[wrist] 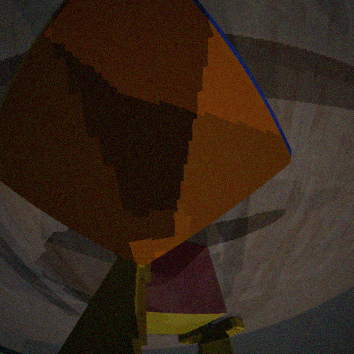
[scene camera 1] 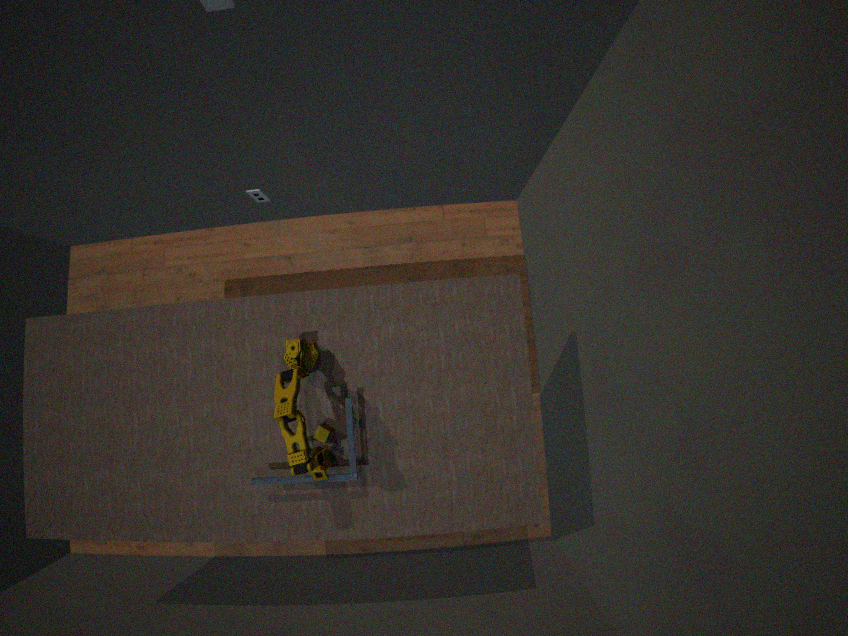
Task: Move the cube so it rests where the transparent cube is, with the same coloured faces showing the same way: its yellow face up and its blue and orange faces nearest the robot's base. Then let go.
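Places are measured from the arm's base along level axes (x ahead, y left, z up), in metres.
Pixels of known places: hand, its tool point: [wrist: 153, 236] [scene camera 1: 325, 446]; arm's base, origin of its link: [wrist: 211, 323] [scene camera 1: 303, 362].
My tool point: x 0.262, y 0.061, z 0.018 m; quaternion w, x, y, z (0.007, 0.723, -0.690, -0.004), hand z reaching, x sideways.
Note:
Ahead of a thing's pixels: the offset from my tool point to its middle. "pt": to the spot under its first point. Level surfaces: height alone.
A cube with an orange face @[0.042 m ahead, 0.001 m right, 0.002 m up] [wrist: 240, 145] fills much of the wrist view, with a thin blue edge on its right and shadows across it. In the scene view, dark orange @[pt 0.041 m ahead, 0.013 m left, 0.023 m up] [scene camera 1: 328, 462] shows under the gripper. A yellow-topped cube @[0.043 m back, 0.002 m right, 0.002 m up] [scene camera 1: 322, 432] with a dark red side stands beside it, towards the base. Its dark red side @[pt 0.026 m back, 0.012 m right, 0.014 m up] [wrist: 187, 295] and yellow strip show between the jaws in the wrist view; its yellow top matches the transparent cube's, but transparency is hard to judge. My gripper [scene camera 1: 324, 457] [wrist: 190, 295] is open, its jaws apart below the orange face, holding nothing.
A long blue-grey bar @[pt 0.032 m back, 0.093 m left, 0.042 m up] [scene camera 1: 351, 438] stands right of the cubes and meets another bar @[pt 0.082 m ahead, 0.151 m right, 0.043 m up] [scene camera 1: 273, 481] beyond the gripper, forming a corner. The yellow arm [scene camera 1: 285, 397] curves along the cubes' left side. All stand on a brownish table top @[0.018 m down] [scene camera 1: 438, 383].

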